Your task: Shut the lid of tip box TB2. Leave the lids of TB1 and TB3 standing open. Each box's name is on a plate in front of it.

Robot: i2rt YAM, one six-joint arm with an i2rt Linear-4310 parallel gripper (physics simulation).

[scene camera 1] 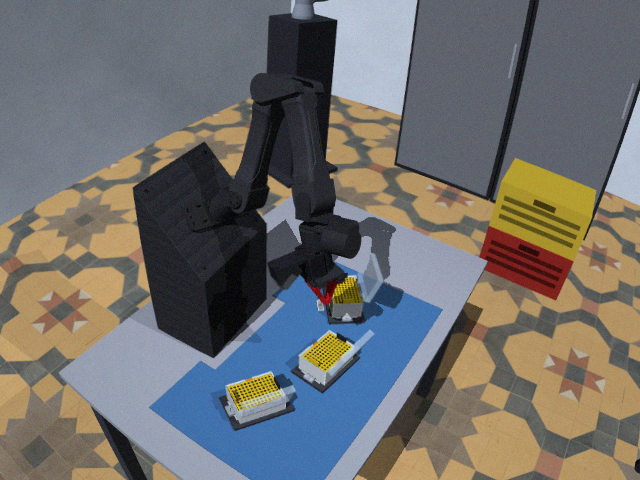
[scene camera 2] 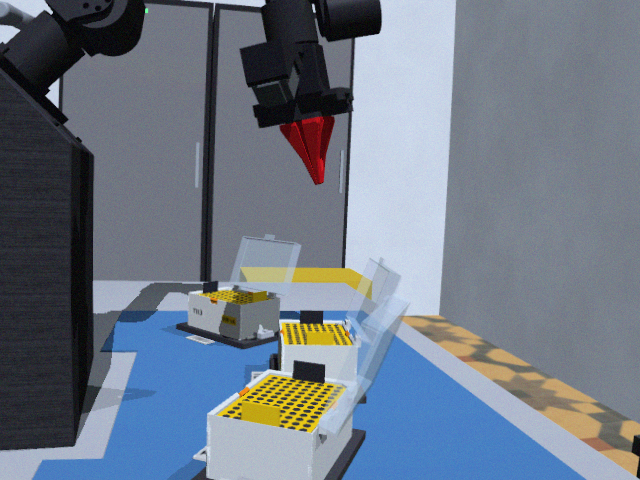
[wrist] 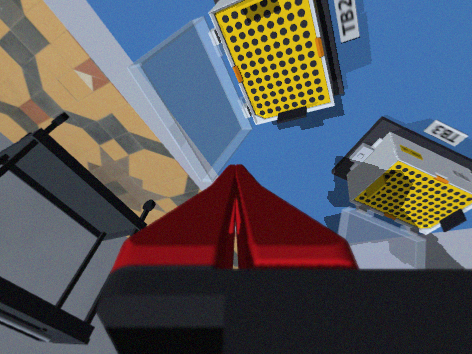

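Where they show: gripper, fingertip midpoint: (scene camera 1: 326,303) (scene camera 2: 319,183) (wrist: 235,176); arm's base, origin of the base link: (scene camera 1: 216,210) (scene camera 2: 14,78).
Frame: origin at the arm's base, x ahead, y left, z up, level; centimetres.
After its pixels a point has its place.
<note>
My gripper (scene camera 1: 327,301) @[x 33.0, y 8.0, z -10.3 cm] (scene camera 2: 319,182) @[x 33.0, y 8.0, z -10.3 cm] (wrist: 235,176) @[x 33.0, y 8.0, z -10.3 cm] is shut and empty, high above the mat. In the wrist view its tips show beside the near corner of TB2's lid. TB2 (scene camera 1: 326,353) @[x 33.4, y 9.5, z -28.5 cm] (scene camera 2: 317,354) (wrist: 280,60) @[x 32.8, y 10.1, z -28.5 cm] is the middle white box with a yellow rack; its clear lid (scene camera 1: 363,341) @[x 41.0, y 13.5, z -19.9 cm] (scene camera 2: 374,284) @[x 40.1, y 15.1, z -22.8 cm] (wrist: 192,95) @[x 40.5, y 10.4, z -24.0 cm] stands open. Its name plate (wrist: 347,21) @[x 26.5, y 9.4, z -34.0 cm] reads TB2. TB3 (scene camera 1: 346,308) @[x 23.4, y 25.9, z -29.9 cm] (scene camera 2: 258,319) @[x 23.3, y 25.8, z -30.8 cm] (wrist: 372,170) @[x 23.3, y 25.8, z -29.8 cm] has its lid (scene camera 1: 373,279) @[x 23.8, y 35.0, z -23.5 cm] (scene camera 2: 266,258) @[x 22.5, y 36.2, z -22.9 cm] (wrist: 382,237) @[x 21.7, y 35.1, z -26.5 cm] open. TB1 (scene camera 1: 257,393) (scene camera 2: 258,444) has its lid (scene camera 2: 381,338) @[x 39.9, y -19.7, z -20.6 cm] open; it does not show in the wrist view.
The boxes stand on a blue mat (scene camera 1: 392,351) @[x 40.7, y 27.7, z -34.2 cm] (scene camera 2: 444,413) @[x 48.1, y 1.7, z -34.2 cm] on a grey table (scene camera 1: 108,364) @[x -0.3, y -38.1, z -34.5 cm]. The dark arm pedestal (scene camera 1: 175,268) @[x 5.6, y -15.6, z -7.3 cm] (scene camera 2: 36,289) @[x 11.1, y -13.3, z -20.1 cm] stands at the mat's side. Yellow and red crates (scene camera 1: 547,196) stand on the floor beyond the table, before grey cabinets (scene camera 1: 454,93).
</note>
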